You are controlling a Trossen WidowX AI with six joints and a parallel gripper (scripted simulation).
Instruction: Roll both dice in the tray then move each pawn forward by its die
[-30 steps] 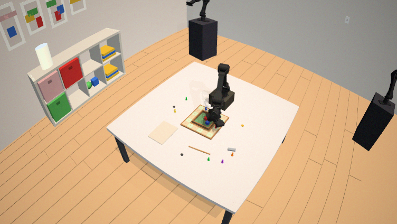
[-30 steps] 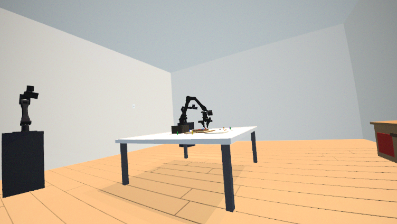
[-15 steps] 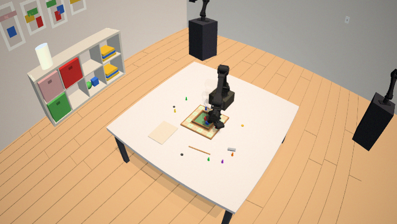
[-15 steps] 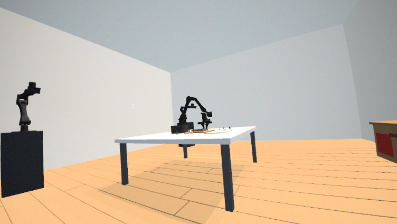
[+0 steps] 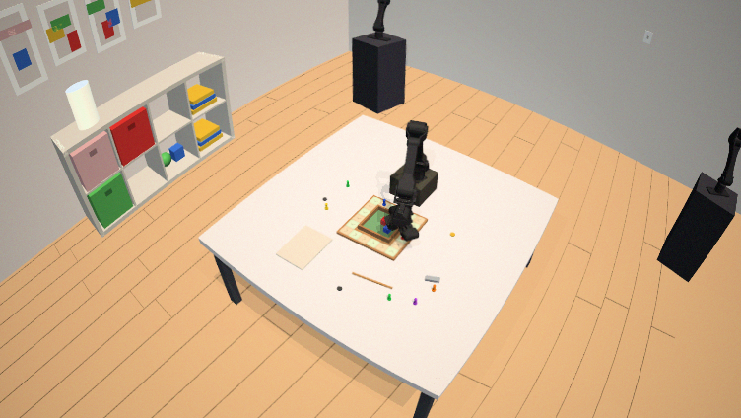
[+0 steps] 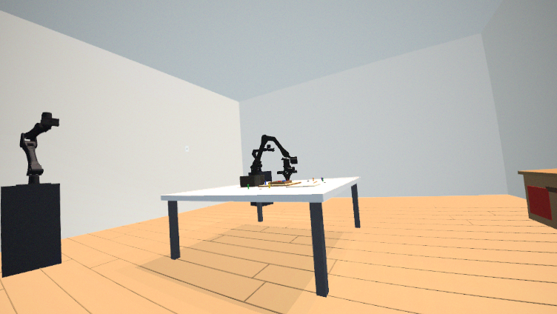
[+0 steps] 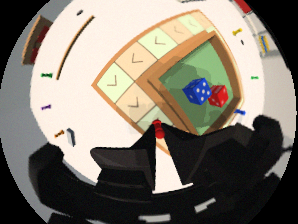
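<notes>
The blue pawn is 200 mm to the right of my gripper tip, 90 mm behind it and 10 mm above it. From my gripper tip the other things lie so: grey block (240 mm to the left, 70 mm ahead, 20 mm below); wooden stick (240 mm ahead, 80 mm to the left, 20 mm below); red pawn (10 mm above).
</notes>
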